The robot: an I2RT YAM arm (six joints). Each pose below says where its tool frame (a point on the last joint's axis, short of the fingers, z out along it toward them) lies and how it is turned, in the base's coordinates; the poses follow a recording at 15 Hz.
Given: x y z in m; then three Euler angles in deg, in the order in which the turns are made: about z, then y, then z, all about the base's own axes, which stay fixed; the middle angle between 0 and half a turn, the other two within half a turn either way.
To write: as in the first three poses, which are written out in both.
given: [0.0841 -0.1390 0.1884 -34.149 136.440 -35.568]
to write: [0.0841 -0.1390 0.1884 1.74 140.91 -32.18]
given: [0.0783 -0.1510 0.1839 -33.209 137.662 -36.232]
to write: [0.0783 -0.1510 0.1839 3.75 142.00 -31.33]
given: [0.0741 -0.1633 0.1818 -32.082 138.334 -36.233]
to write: [0.0741 -0.1633 0.1818 5.16 142.46 -30.46]
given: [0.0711 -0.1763 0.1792 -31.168 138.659 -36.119]
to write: [0.0711 -0.1763 0.1792 6.17 142.60 -29.83]
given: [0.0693 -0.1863 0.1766 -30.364 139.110 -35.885]
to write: [0.0693 -0.1863 0.1766 6.89 142.88 -29.14]
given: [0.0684 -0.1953 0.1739 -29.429 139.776 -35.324]
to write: [0.0684 -0.1953 0.1739 7.38 143.31 -28.14]
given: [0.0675 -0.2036 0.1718 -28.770 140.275 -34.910]
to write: [0.0675 -0.2036 0.1718 7.70 143.65 -27.42]
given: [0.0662 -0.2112 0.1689 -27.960 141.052 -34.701]
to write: [0.0662 -0.2112 0.1689 8.49 144.24 -26.57]
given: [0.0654 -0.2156 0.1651 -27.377 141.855 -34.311]
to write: [0.0654 -0.2156 0.1651 8.78 144.89 -25.73]
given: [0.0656 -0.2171 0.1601 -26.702 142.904 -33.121]
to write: [0.0656 -0.2171 0.1601 8.17 145.73 -24.42]
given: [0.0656 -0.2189 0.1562 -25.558 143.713 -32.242]
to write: [0.0656 -0.2189 0.1562 8.54 146.28 -23.21]
